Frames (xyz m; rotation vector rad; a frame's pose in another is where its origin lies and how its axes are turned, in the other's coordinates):
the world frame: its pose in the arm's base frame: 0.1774 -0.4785 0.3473 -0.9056 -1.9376 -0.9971
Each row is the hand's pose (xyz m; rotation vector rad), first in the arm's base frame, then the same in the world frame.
Working: the arm's base frame: its pose in the world frame: -0.1006 -0.0485 0.6071 0.9056 1.9376 0.9971

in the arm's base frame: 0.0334 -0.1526 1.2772 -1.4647 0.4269 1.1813
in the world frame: 0.9402 0.3241 -0.0513 0.8121 0.2343 2.8092
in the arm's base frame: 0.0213 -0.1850 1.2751 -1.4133 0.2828 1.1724
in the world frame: 0.9362 0.2989 -0.0747 0.9067 0.2395 2.6720
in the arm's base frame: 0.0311 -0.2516 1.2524 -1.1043 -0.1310 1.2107
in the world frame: 0.8962 0.2703 -0.1260 1.3124 0.2994 2.2243
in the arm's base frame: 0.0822 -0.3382 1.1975 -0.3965 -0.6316 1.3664
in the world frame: 0.8049 0.2569 -0.1940 2.0168 0.3790 1.4464
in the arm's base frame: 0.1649 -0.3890 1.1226 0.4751 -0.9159 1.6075
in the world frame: 0.6907 0.2794 -0.2325 2.7083 0.3535 0.5502
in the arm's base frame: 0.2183 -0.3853 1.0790 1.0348 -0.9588 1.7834
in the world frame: 0.6299 0.3117 -0.2277 3.0786 0.2539 -0.0428
